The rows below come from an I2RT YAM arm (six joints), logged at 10 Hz.
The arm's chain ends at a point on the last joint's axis. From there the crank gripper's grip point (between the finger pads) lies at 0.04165 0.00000 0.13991 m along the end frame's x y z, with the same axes.
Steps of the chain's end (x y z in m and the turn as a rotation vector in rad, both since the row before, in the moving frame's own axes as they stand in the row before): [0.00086, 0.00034, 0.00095, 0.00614, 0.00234, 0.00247]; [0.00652, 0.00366, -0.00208, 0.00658, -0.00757, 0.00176]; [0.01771, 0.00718, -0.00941, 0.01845, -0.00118, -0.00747]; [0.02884, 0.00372, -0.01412, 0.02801, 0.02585, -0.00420]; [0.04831, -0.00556, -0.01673, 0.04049, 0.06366, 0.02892]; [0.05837, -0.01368, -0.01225, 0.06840, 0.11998, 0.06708]
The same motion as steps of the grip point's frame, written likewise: [0.00119, -0.00042, 0.00085, 0.00614, 0.00234, 0.00247]; [0.00546, 0.00281, -0.00177, 0.00658, -0.00757, 0.00176]; [0.01753, 0.00429, -0.00939, 0.01845, -0.00118, -0.00747]; [0.03243, -0.00037, -0.01530, 0.02801, 0.02585, -0.00420]; [0.05719, -0.00983, -0.01975, 0.04049, 0.06366, 0.02892]; [0.07502, -0.01970, -0.01846, 0.06840, 0.11998, 0.06708]
